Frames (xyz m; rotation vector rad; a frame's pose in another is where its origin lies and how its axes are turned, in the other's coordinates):
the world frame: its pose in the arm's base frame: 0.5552 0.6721 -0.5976 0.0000 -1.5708 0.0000
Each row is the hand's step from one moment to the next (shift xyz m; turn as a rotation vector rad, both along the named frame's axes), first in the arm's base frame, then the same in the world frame.
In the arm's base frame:
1: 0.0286 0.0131 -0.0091 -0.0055 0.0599 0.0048
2: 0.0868 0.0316 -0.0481 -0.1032 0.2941 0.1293
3: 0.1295 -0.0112 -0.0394 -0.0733 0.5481 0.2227
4: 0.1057 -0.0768 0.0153 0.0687 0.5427 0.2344
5: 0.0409 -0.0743 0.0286 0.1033 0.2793 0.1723
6: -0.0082 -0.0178 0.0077 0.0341 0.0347 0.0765
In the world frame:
1: -0.0091 0.0131 -0.0286 0.0048 0.0599 0.0055
2: -0.0481 0.0316 -0.0868 0.1293 0.2941 0.1032
3: -0.0394 -0.0112 -0.1295 0.2227 0.5481 0.0733
4: 0.0153 -0.0768 -0.1057 0.2344 0.5427 -0.0687
5: 0.0286 -0.0743 -0.0409 0.1723 0.2793 -0.1033
6: 0.0077 -0.0178 0.0082 0.0765 0.0347 -0.0341

